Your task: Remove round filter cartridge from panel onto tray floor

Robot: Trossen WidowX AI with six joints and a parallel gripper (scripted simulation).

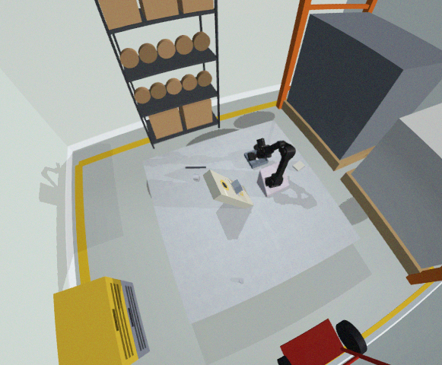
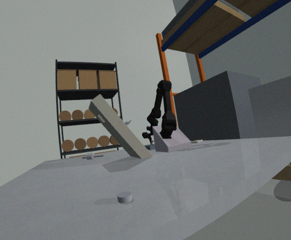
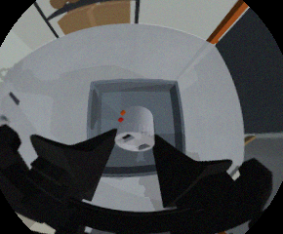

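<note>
My gripper tip is now right at the round filter cartridge. The rest, counted from my gripper tip: white pad: 320 mm behind, 170 mm to the left, 40 mm below; then tray: 10 mm to the right, 30 mm below.
</note>
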